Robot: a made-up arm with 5 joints.
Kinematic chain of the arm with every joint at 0, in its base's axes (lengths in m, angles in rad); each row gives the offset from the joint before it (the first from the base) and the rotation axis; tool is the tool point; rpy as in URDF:
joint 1: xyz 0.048 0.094 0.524 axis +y
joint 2: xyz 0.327 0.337 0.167 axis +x
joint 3: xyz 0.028 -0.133 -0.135 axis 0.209 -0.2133 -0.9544
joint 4: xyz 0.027 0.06 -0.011 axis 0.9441 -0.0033 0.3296
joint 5: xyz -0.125 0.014 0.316 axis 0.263 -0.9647 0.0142
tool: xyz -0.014 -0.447 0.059 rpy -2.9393 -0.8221 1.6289
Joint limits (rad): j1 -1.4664..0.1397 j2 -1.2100..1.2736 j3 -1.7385..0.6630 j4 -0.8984..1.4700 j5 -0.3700..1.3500
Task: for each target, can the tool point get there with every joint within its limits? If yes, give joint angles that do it. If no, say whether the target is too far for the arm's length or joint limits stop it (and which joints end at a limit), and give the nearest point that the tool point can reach.
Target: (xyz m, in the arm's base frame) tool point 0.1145 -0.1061 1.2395
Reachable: yes | joints -1.1131 -0.5472 -0.7323 0.8144 0.5403
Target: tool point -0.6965 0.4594 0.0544
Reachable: no: joint limits stop it (at a limit: joint 1, joint 2, joint 3) | nearest point -0.5485 0.4054 0.5720 | short by 0.541 m
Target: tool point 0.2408 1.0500 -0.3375
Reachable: no: joint limits stop it (at a limit: joint 1, joint 2, joint 3, joint 4, joint 5) | nearest point 0.2978 0.7904 -0.0246 | short by 0.411 m
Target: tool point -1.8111 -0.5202 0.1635
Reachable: no: too far | nearest point -0.6136 0.0298 0.7002 | short by 1.423 m
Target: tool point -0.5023 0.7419 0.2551
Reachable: no: joint limits stop it (at a limit: joint 1, joint 2, joint 3) | nearest point -0.4552 0.6021 0.6017 | short by 0.377 m
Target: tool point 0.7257 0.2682 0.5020
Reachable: yes | joints -0.7102 1.0009 -0.2771 0.8108 0.3609
